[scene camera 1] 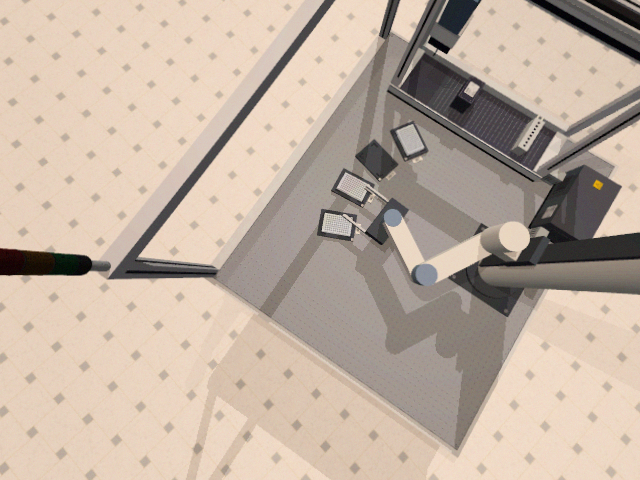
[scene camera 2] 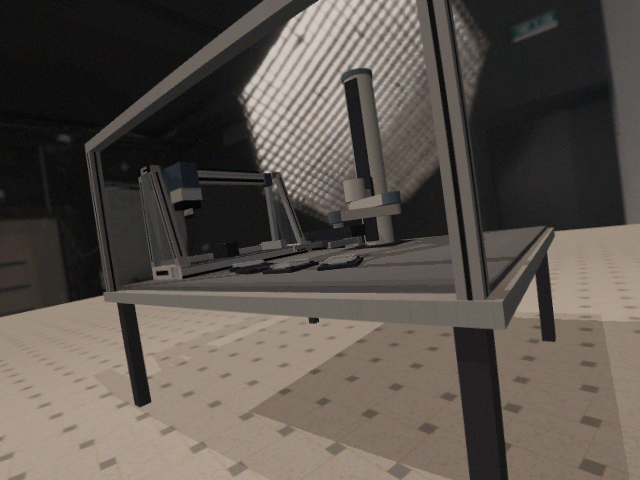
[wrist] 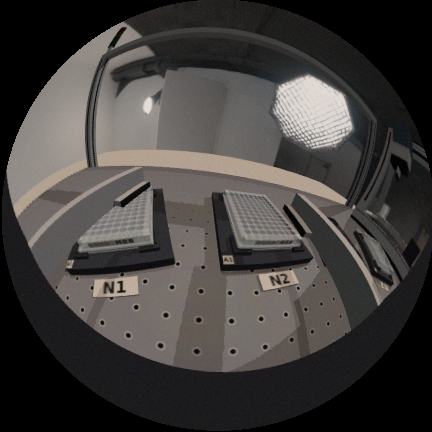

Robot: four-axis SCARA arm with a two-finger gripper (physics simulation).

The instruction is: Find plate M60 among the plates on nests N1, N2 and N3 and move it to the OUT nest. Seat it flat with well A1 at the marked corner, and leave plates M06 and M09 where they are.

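Pixels of known places: gripper, fingertip midpoint: [scene camera 1: 354,200] [scene camera 2: 310,247] [wrist: 218,185]; arm's base, link origin: [scene camera 1: 492,269].
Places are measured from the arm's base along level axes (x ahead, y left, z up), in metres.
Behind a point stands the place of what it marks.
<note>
A clear well plate marked M06 [wrist: 125,222] {x 0.658, y 0.200, z 0.038 m} [scene camera 1: 337,224] {x 0.685, y 0.230, z 0.038 m} lies on nest N1 [wrist: 150,257] {x 0.631, y 0.161, z 0.025 m}. Another clear plate [wrist: 260,217] {x 0.702, y 0.044, z 0.038 m} [scene camera 1: 352,186] {x 0.725, y 0.045, z 0.034 m} lies on nest N2 [wrist: 250,261] {x 0.640, y 0.067, z 0.025 m}; its front print is too small to read. A third plate [scene camera 1: 409,139] {x 0.631, y -0.289, z 0.039 m} [wrist: 376,252] {x 0.624, y -0.245, z 0.040 m} lies on the farthest nest, whose label is unreadable. A dark nest without a plate [scene camera 1: 376,159] {x 0.705, y -0.129, z 0.024 m} stands between it and N2. My gripper [wrist: 218,185] {x 0.681, y 0.108, z 0.080 m} [scene camera 1: 355,201] {x 0.681, y 0.108, z 0.080 m} is open, with nothing between its fingers. It faces the gap between N1 and N2, the left finger partly covering the N1 plate, the right finger beside the N2 plate.
A framed deck [scene camera 1: 439,95] {x 0.630, y -0.533, z 0.062 m} with a small dark block [scene camera 1: 461,102] {x 0.533, y -0.515, z 0.113 m} and a pale strip with holes [scene camera 1: 529,135] {x 0.210, y -0.554, z 0.107 m} stands beyond the nests. A dark box [scene camera 1: 584,204] {x -0.114, y -0.396, z 0.127 m} stands near the arm's column [scene camera 1: 568,276] {x 0.039, y 0.064, z 0.432 m} [scene camera 2: 373,129] {x 0.031, y 0.068, z 0.589 m}. Frame posts [scene camera 2: 457,155] {x 1.044, y 0.713, z 0.214 m} rise at the table edge.
</note>
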